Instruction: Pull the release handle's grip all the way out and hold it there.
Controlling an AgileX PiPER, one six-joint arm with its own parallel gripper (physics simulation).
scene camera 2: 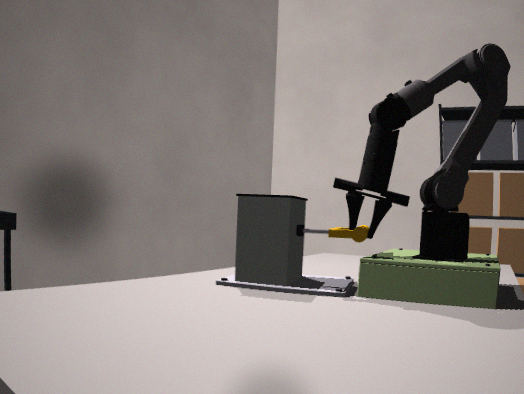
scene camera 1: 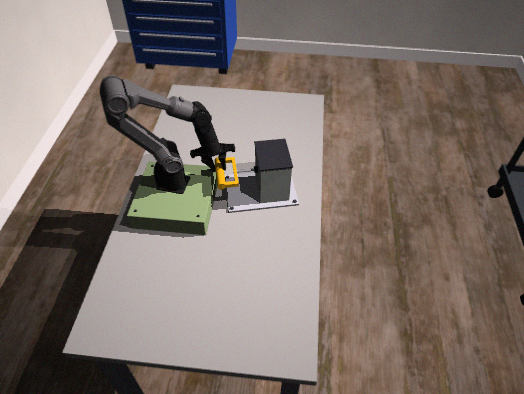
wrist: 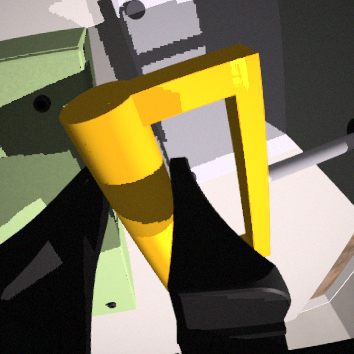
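Observation:
The release handle's yellow grip is a round bar on a yellow rectangular frame. A thin grey rod joins the frame to the dark grey housing, with a stretch of rod showing between them. My gripper points down and is shut on the grip. One finger is inside the frame's opening, the other on the side towards the arm's base. The far end of the grip is hidden behind the inner finger in the wrist view.
The housing stands on a pale base plate on the table. The arm's green base block is close to the grip. A blue drawer cabinet stands on the floor beyond the table.

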